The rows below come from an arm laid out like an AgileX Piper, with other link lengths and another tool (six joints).
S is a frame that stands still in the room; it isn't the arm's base.
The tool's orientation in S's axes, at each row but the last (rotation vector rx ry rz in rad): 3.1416, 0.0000, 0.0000; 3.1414, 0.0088, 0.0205; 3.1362, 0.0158, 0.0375; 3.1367, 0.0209, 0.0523; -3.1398, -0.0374, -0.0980; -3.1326, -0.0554, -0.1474; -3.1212, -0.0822, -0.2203; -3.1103, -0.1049, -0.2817; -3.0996, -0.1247, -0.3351; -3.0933, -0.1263, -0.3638
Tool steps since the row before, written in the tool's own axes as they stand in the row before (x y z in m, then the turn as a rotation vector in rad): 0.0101, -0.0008, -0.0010, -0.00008, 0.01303, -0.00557; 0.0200, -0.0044, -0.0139, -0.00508, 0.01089, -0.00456; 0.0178, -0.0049, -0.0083, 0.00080, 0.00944, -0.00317; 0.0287, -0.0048, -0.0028, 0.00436, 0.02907, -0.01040; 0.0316, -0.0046, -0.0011, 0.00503, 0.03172, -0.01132; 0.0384, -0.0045, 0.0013, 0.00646, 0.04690, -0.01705; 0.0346, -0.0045, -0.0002, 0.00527, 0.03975, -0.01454; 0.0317, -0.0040, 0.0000, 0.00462, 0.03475, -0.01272; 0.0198, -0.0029, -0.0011, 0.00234, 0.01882, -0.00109; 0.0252, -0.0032, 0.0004, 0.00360, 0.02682, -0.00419
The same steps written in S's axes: 0.0101, 0.0008, 0.0010, -0.00008, -0.01303, 0.00557; 0.0198, 0.0045, 0.0142, -0.00508, -0.01092, 0.00449; 0.0175, 0.0051, 0.0087, 0.00082, -0.00942, 0.00324; 0.0285, 0.0052, 0.0037, 0.00440, -0.02897, 0.01067; 0.0314, 0.0053, 0.0031, 0.00507, -0.03160, 0.01163; 0.0382, 0.0059, 0.0023, 0.00649, -0.04676, 0.01742; 0.0339, 0.0063, 0.0051, 0.00529, -0.03964, 0.01483; 0.0308, 0.0061, 0.0057, 0.00463, -0.03465, 0.01297; 0.0188, 0.0044, 0.0054, 0.00358, -0.01861, 0.00133; 0.0243, 0.0052, 0.0055, 0.00476, -0.02659, 0.00452
